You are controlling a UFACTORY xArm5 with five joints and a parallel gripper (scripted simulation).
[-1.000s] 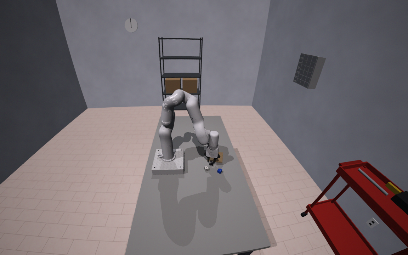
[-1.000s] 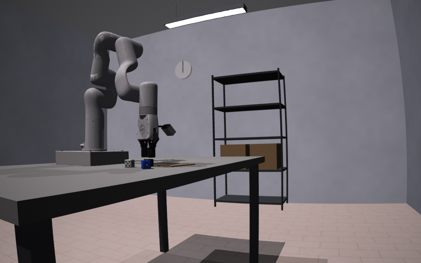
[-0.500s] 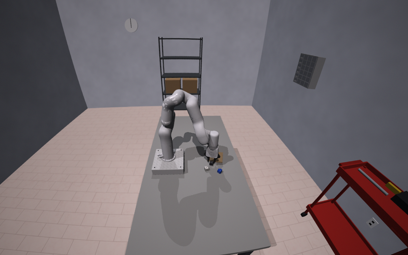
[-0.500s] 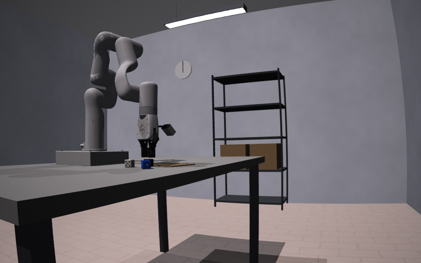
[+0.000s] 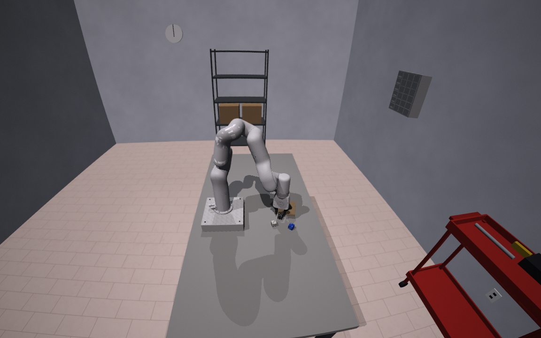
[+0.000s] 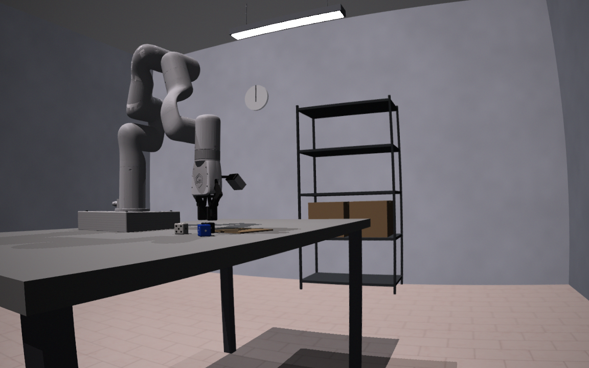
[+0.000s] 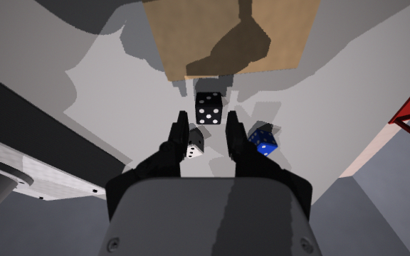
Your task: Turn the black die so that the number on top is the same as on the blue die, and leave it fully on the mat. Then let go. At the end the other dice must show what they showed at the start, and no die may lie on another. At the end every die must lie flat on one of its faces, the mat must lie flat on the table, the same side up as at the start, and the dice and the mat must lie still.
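Now: hand 4 cm above the black die. Also, from my hand: blue die (10 cm to the right, 4 cm below, 4 cm ahead); white die (6 cm behind, 5 cm to the right, 4 cm below); tan mat (9 cm to the left, 7 cm ahead, 5 cm below).
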